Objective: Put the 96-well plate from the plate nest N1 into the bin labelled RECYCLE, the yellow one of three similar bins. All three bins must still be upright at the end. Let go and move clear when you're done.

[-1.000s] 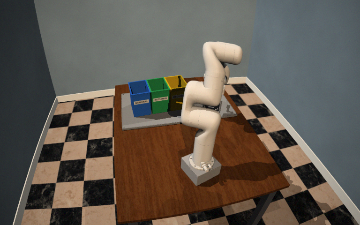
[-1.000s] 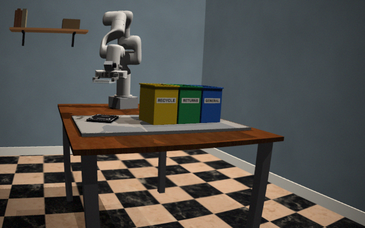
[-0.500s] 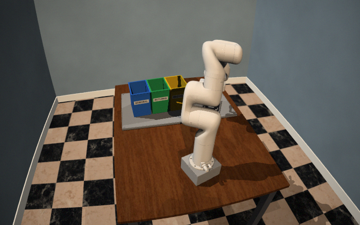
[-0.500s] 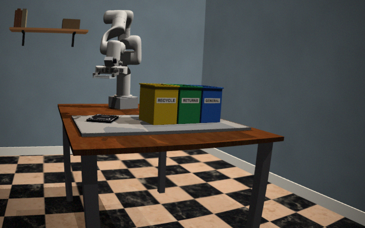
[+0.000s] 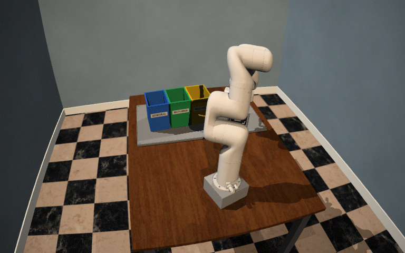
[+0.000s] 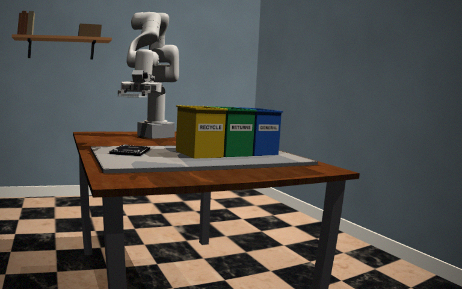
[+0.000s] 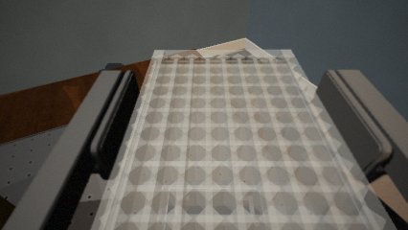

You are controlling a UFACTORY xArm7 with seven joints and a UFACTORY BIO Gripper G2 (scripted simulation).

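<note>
Now: the yellow recycle bin 11 cm ahead of my hand, 24 cm to the left of it and 14 cm below it. The rest, counted from my hand: black plate nest: 22 cm below; then 96-well plate: 1 cm below; then green returns bin: 11 cm ahead, 37 cm to the left, 14 cm below.
</note>
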